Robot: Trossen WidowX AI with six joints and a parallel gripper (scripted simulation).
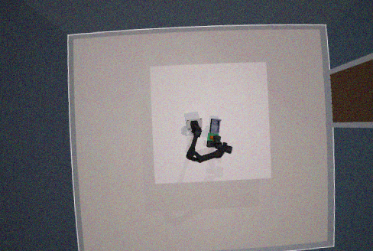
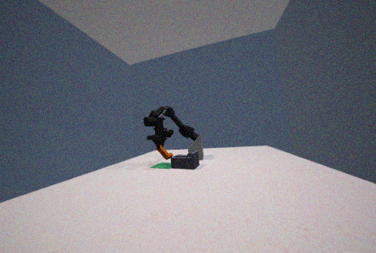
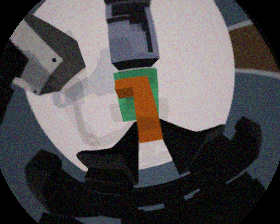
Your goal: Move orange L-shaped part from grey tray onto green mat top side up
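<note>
Right now my gripper tip is 12 cm above the green mat and 2 cm to the right of it. From my gripper tip the other things lie so: orange L-shaped part (3 cm to the left, 3 cm below, 1 cm behind).
</note>
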